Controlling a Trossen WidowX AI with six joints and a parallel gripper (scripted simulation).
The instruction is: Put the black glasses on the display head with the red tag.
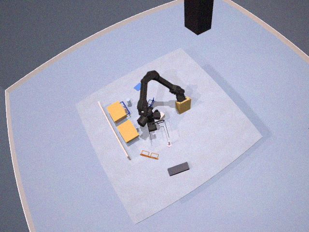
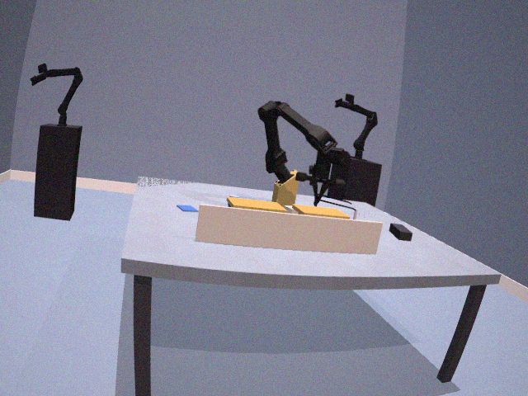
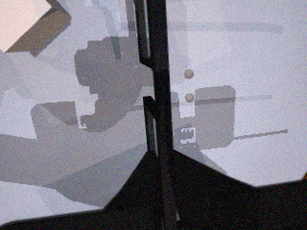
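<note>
Now: gripper tip 120 mm past the white cube, 40 mm to the left of it and 70 mm above it. The rest, counted from my gripper tip: beige board 280 mm ahead, 190 mm to the right, 40 mm below; then black box 40 mm ahead, 410 mm to the left, 80 mm below; then display head 140 mm ahead, 290 mm to the right, 40 mm below.
</note>
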